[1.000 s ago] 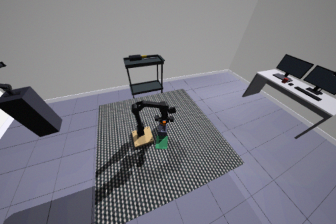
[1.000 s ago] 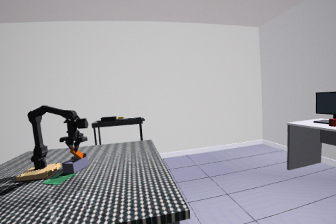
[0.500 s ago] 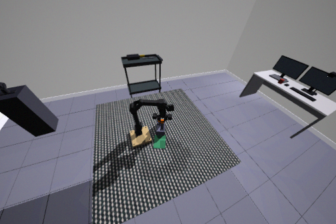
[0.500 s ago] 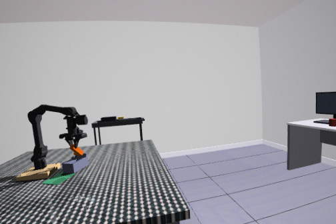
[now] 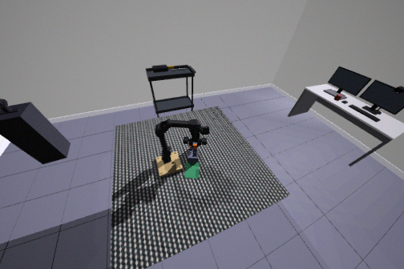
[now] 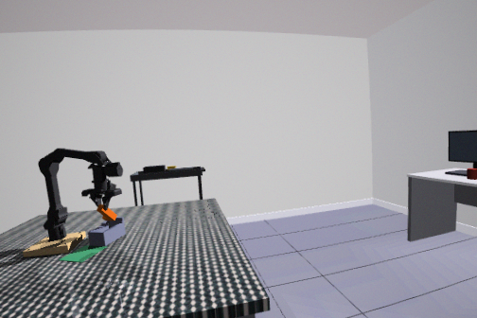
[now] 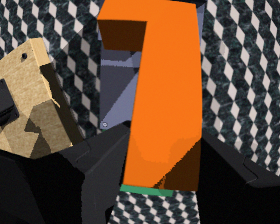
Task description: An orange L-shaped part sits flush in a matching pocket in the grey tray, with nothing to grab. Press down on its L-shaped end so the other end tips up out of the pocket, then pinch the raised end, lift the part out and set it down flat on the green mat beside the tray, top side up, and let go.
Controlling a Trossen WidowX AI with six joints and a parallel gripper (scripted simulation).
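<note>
Right now my gripper tip is 70 mm past the green mat, 110 mm to the left of it and 170 mm above it. The rest, counted from my gripper tip: orange L-shaped part: 40 mm to the left, 30 mm below.
</note>
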